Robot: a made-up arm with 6 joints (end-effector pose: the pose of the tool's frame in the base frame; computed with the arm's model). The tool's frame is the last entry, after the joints.
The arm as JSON. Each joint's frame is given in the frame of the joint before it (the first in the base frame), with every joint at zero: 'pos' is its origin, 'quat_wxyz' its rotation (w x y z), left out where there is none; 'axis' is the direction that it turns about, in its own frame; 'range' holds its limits. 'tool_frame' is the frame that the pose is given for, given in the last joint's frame.
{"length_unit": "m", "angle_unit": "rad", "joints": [
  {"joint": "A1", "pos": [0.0, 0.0, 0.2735], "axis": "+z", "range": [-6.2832, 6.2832]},
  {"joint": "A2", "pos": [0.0, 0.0, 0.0], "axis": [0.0, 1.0, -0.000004], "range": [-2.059, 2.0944]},
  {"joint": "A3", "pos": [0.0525, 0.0, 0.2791], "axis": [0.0, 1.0, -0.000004], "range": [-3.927, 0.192]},
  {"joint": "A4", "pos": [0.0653, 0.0, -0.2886], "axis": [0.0, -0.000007, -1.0], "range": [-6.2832, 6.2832]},
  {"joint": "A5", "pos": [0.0, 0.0, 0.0], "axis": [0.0, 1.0, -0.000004], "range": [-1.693, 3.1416]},
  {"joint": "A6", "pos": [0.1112, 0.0, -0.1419], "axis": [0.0, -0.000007, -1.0], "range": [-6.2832, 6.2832]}
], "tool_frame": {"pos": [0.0, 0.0, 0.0], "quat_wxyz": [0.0, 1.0, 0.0, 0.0]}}
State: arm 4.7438 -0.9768 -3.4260 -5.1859 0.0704 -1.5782
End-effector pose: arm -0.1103 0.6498 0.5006 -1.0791 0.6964 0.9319
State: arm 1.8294 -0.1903 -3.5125 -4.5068 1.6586 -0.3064
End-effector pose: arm -0.0692 -0.3168 0.8339 1.0351 -1.4324 -0.3481
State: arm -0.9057 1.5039 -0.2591 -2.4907 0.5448 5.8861
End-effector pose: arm -0.0795 0.1226 0.0444 -1.0516 -2.0428 0.0034
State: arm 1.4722 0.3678 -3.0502 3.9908 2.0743 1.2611
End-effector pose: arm 0.1454 0.1124 0.8807 1.4396 -1.9185 2.0075
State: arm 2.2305 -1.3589 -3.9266 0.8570 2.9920 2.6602
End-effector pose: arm 0.1739 -0.3859 0.3114 -0.8876 -0.3015 0.8845
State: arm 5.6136 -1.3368 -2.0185 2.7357 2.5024 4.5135
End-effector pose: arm -0.3733 0.3830 0.5771 -1.0759 2.8525 0.6970
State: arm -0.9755 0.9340 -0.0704 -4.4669 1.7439 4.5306
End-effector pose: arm 0.1495 0.0541 0.0755 -0.9553 1.3600 -0.4702
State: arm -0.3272 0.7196 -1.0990 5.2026 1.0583 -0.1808
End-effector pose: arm 0.3804 -0.1935 0.0382 2.2657 0.8873 -0.9811
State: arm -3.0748 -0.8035 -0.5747 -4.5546 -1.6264 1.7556
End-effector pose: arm -0.0194 0.1328 0.5158 -1.3091 1.3097 1.1122
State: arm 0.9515 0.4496 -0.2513 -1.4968 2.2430 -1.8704
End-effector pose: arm 0.2410 0.0283 0.2102 -0.8602 0.8446 -2.4246
